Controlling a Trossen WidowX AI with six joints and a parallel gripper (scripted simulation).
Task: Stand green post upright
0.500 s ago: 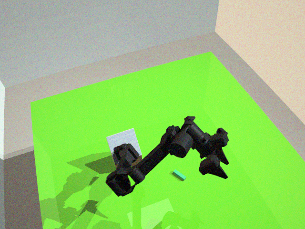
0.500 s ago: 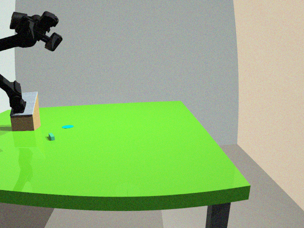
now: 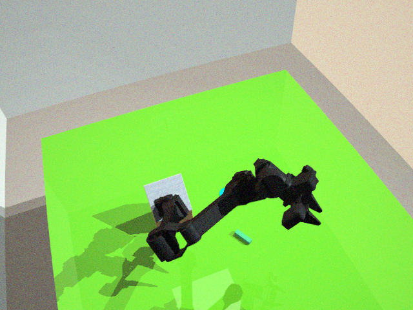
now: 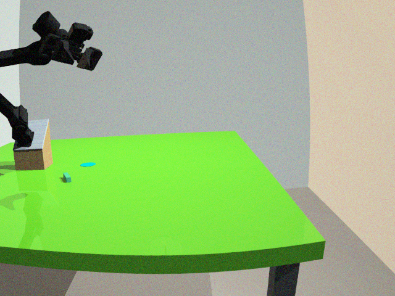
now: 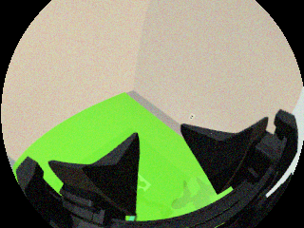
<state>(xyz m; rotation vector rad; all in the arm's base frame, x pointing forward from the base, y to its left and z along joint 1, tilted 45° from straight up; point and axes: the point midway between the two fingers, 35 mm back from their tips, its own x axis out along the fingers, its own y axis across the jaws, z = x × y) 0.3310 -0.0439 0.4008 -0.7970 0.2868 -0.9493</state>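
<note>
Right now my gripper tip is 130 mm past the green post, 180 mm to the right of it and 330 mm above it. From my gripper tip the other things lie so: cyan circle (110 mm behind, 370 mm to the left, 340 mm below).
</note>
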